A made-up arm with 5 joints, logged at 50 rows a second.
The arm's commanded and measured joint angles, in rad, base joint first. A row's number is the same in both.
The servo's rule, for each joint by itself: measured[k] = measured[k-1] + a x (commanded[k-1-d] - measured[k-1]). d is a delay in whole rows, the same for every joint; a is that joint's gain. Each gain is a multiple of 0.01, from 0.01 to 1. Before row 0 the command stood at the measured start. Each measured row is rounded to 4 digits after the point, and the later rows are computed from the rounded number. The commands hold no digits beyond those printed.
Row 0, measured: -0.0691, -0.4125, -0.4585, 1.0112, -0.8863
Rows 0 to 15, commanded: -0.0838, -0.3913, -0.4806, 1.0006, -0.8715; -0.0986, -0.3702, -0.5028, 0.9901, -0.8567; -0.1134, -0.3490, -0.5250, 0.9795, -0.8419; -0.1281, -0.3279, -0.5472, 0.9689, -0.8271; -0.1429, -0.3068, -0.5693, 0.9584, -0.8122; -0.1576, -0.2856, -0.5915, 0.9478, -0.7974; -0.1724, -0.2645, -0.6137, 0.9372, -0.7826; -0.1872, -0.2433, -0.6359, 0.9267, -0.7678; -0.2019, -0.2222, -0.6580, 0.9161, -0.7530; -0.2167, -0.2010, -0.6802, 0.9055, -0.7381; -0.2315, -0.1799, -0.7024, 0.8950, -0.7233; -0.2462, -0.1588, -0.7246, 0.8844, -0.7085; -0.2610, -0.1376, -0.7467, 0.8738, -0.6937; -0.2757, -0.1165, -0.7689, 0.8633, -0.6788; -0.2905, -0.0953, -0.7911, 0.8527, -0.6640; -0.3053, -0.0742, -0.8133, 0.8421, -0.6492
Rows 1 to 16, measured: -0.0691, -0.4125, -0.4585, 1.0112, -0.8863; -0.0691, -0.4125, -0.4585, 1.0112, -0.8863; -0.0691, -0.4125, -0.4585, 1.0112, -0.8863; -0.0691, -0.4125, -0.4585, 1.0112, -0.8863; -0.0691, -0.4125, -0.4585, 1.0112, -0.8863; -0.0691, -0.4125, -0.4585, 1.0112, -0.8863; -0.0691, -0.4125, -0.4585, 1.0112, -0.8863; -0.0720, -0.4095, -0.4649, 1.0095, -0.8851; -0.0773, -0.4040, -0.4759, 1.0064, -0.8828; -0.0845, -0.3963, -0.4901, 1.0021, -0.8795; -0.0932, -0.3867, -0.5067, 0.9968, -0.8753; -0.1031, -0.3755, -0.5249, 0.9907, -0.8703; -0.1140, -0.3629, -0.5442, 0.9838, -0.8645; -0.1257, -0.3491, -0.5644, 0.9763, -0.8579; -0.1380, -0.3343, -0.5851, 0.9684, -0.8507; -0.1508, -0.3186, -0.6062, 0.9600, -0.8429
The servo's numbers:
d 7
a 0.20 0.14 0.29 0.16 0.08

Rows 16 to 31, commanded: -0.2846, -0.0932, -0.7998, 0.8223, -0.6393; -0.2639, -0.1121, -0.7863, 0.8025, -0.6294; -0.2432, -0.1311, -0.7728, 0.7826, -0.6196; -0.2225, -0.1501, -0.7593, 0.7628, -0.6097; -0.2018, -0.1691, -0.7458, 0.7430, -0.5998; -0.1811, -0.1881, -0.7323, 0.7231, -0.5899; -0.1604, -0.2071, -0.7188, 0.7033, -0.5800; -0.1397, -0.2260, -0.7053, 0.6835, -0.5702; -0.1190, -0.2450, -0.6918, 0.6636, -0.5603; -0.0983, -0.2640, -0.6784, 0.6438, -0.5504; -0.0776, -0.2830, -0.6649, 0.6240, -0.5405; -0.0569, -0.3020, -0.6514, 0.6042, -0.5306; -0.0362, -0.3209, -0.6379, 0.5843, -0.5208; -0.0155, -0.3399, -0.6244, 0.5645, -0.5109; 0.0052, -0.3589, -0.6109, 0.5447, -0.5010; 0.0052, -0.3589, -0.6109, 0.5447, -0.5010
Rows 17 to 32, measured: -0.1640, -0.3021, -0.6277, 0.9513, -0.8345; -0.1775, -0.2850, -0.6494, 0.9423, -0.8256; -0.1912, -0.2673, -0.6712, 0.9330, -0.8162; -0.2052, -0.2491, -0.6931, 0.9235, -0.8064; -0.2193, -0.2305, -0.7151, 0.9139, -0.7962; -0.2335, -0.2116, -0.7371, 0.9041, -0.7856; -0.2479, -0.1924, -0.7592, 0.8942, -0.7747; -0.2552, -0.1785, -0.7710, 0.8827, -0.7639; -0.2569, -0.1692, -0.7754, 0.8699, -0.7531; -0.2542, -0.1639, -0.7746, 0.8559, -0.7424; -0.2479, -0.1620, -0.7702, 0.8410, -0.7318; -0.2387, -0.1630, -0.7631, 0.8253, -0.7212; -0.2272, -0.1665, -0.7542, 0.8089, -0.7107; -0.2138, -0.1722, -0.7439, 0.7920, -0.7002; -0.1990, -0.1797, -0.7327, 0.7746, -0.6898; -0.1830, -0.1888, -0.7208, 0.7568, -0.6794
